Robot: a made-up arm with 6 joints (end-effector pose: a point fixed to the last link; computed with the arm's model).
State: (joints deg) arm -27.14 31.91 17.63 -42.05 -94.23 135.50
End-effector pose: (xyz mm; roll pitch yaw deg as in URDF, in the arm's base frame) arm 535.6 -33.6 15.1 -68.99 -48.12 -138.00
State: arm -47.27 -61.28 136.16 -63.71 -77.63 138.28
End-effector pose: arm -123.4 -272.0 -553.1 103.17 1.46 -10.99
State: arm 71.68 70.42 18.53 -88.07 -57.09 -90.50
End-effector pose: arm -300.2 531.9 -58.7 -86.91 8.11 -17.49
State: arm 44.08 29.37 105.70 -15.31 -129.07 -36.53
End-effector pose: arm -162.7 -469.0 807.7 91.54 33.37 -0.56
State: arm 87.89 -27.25 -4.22 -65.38 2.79 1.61
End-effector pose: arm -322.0 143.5 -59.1 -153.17 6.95 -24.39
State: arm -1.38 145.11 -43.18 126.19 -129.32 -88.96
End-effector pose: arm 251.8 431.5 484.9 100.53 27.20 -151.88
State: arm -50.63 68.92 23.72 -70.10 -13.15 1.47
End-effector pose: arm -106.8 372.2 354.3 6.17 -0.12 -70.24
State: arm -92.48 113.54 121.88 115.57 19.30 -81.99
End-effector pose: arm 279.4 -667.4 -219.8 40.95 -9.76 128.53
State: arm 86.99 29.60 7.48 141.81 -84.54 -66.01
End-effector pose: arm 728.3 -499.0 -58.7 75.91 -30.53 121.94
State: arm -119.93 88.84 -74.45 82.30 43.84 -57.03
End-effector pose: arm 516.9 645.6 -73.7 178.07 -4.60 -151.32
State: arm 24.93 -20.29 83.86 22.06 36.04 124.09
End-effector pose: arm 522.2 -281.9 95.8 53.99 27.97 166.71
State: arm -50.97 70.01 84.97 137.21 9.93 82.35
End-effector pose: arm 22.3 -64.4 -46.2 -118.92 -12.99 -23.31
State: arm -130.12 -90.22 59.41 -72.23 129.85 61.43
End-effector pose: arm -402.7 511.1 -41.6 109.16 -10.40 -15.30
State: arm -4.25 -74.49 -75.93 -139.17 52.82 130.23
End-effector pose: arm -321.6 -112.9 49.8 63.22 -31.96 -25.12
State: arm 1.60 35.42 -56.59 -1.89 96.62 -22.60
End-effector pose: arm 470.5 -211.5 -508.2 -116.41 -29.87 169.82
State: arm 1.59 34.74 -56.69 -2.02 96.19 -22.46
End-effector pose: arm 462.3 -215.7 -513.9 -115.83 -30.72 169.38
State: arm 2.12 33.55 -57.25 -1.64 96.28 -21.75
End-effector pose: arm 447.8 -216.1 -527.9 -115.00 -32.70 169.78
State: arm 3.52 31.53 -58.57 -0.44 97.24 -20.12
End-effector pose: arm 421.2 -211.6 -554.8 -113.87 -36.62 171.47
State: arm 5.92 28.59 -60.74 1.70 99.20 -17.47
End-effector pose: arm 375.3 -204.6 -594.6 -112.71 -42.95 174.46
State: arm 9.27 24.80 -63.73 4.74 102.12 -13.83
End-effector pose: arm 301.8 -200.1 -641.8 -112.18 -51.88 178.62
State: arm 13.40 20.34 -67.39 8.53 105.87 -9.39
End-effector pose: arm 195.9 -203.3 -684.8 -113.82 -63.19 -175.52
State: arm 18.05 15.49 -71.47 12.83 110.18 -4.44
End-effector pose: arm 61.3 -216.0 -708.0 -123.46 -75.92 -163.01
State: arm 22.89 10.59 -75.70 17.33 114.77 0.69
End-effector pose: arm -87.8 -233.5 -699.6 159.72 -84.47 -85.11
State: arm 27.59 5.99 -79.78 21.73 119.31 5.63
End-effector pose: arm -231.8 -247.9 -658.7 100.64 -74.58 -26.77
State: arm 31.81 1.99 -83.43 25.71 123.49 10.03
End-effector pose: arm -353.1 -253.2 -596.6 91.25 -63.24 -19.52
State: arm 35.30 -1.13 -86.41 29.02 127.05 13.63
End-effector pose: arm -442.1 -249.2 -530.8 87.53 -54.11 -18.61
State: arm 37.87 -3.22 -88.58 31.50 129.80 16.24
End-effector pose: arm -499.0 -240.4 -477.0 85.57 -47.75 -19.30
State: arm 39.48 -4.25 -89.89 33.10 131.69 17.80
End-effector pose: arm -528.5 -232.3 -444.0 84.69 -44.15 -20.24
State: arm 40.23 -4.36 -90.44 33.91 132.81 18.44
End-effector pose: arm -537.7 -227.3 -432.3 84.67 -42.88 -20.97
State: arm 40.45 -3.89 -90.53 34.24 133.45 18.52
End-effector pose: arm -535.6 -225.3 -434.3 85.19 -42.97 -21.47
